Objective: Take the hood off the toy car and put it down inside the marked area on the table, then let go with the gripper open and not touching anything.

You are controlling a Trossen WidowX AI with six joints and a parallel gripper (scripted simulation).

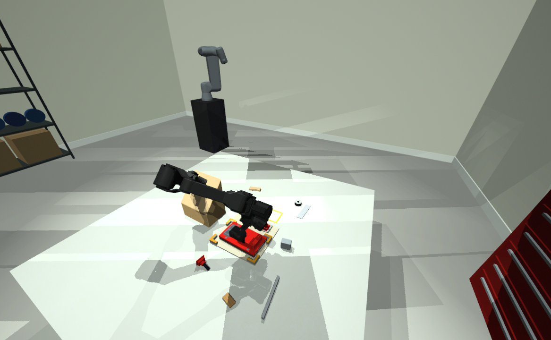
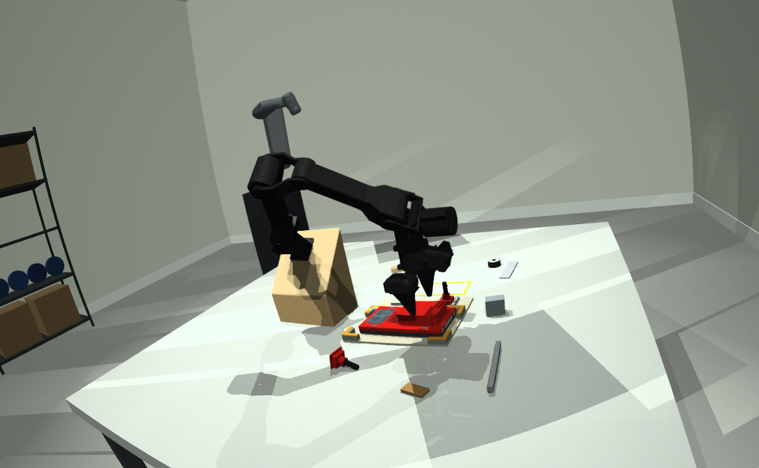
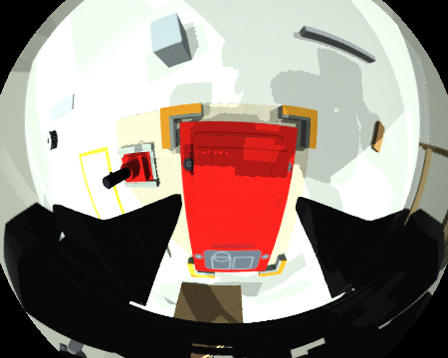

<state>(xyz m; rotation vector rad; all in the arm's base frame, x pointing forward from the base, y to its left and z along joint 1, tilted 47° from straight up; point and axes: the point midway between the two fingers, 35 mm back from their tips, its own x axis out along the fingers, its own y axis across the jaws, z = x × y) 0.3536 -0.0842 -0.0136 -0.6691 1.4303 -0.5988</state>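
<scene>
My gripper tip is now 20 mm above the red hood. Also, from my gripper tip: grey bar 210 mm ahead, 140 mm to the right, 50 mm below; then grey cube 150 mm ahead, 70 mm to the left, 40 mm below; then wooden chip 90 mm ahead, 230 mm to the right, 50 mm below.
</scene>
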